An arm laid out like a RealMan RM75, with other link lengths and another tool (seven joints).
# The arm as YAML. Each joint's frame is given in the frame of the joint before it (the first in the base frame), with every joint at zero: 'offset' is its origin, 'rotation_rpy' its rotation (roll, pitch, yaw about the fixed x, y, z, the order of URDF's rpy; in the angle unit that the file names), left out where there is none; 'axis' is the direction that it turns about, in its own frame. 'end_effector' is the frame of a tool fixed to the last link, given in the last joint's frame.
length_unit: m
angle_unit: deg
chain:
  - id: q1
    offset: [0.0, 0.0, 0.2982]
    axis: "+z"
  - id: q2
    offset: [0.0, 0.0, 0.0]
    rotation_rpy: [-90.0, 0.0, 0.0]
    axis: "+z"
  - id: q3
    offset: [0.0, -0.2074, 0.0]
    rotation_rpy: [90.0, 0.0, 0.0]
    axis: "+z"
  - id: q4
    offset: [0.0, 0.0, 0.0]
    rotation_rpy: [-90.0, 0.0, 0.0]
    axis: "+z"
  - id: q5
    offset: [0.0, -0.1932, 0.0]
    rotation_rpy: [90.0, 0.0, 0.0]
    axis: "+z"
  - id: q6
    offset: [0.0, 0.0, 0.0]
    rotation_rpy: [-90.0, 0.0, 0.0]
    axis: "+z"
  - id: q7
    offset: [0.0, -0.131, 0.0]
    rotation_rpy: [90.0, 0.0, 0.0]
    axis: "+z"
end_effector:
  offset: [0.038, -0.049, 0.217]
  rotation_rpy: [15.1, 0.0, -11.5]
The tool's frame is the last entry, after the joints.
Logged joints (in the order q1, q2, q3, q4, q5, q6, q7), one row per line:
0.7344, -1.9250, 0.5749, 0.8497, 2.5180, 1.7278, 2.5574
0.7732, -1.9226, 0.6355, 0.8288, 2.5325, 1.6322, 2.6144
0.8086, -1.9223, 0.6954, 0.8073, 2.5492, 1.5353, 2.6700
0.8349, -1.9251, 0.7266, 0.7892, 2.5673, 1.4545, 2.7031
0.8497, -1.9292, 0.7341, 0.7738, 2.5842, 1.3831, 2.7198
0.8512, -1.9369, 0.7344, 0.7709, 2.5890, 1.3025, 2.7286
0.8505, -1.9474, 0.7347, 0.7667, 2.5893, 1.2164, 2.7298
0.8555, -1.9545, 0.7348, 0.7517, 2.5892, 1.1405, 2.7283
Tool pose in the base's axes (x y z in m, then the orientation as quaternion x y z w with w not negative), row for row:
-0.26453, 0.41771, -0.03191, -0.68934, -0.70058, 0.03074, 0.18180
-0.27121, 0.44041, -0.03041, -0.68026, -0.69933, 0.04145, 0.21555
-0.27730, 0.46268, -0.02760, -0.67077, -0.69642, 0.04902, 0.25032
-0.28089, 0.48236, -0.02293, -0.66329, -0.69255, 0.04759, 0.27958
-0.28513, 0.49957, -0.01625, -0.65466, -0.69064, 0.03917, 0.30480
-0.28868, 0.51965, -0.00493, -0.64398, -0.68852, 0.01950, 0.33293
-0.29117, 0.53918, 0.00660, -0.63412, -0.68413, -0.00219, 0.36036
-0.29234, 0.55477, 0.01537, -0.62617, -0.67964, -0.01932, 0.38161
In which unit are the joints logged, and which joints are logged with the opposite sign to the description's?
The joints are logged in radians. Opposite sign: q1, q7.
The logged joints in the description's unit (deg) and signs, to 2 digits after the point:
-42.08, -110.29, 32.94, 48.68, 144.27, 99.00, -146.53
-44.30, -110.16, 36.41, 47.49, 145.10, 93.52, -149.79
-46.33, -110.14, 39.84, 46.25, 146.06, 87.97, -152.98
-47.84, -110.30, 41.63, 45.22, 147.10, 83.34, -154.88
-48.68, -110.54, 42.06, 44.34, 148.06, 79.25, -155.83
-48.77, -110.98, 42.08, 44.17, 148.34, 74.63, -156.34
-48.73, -111.58, 42.10, 43.93, 148.36, 69.69, -156.41
-49.02, -111.98, 42.10, 43.07, 148.35, 65.35, -156.32

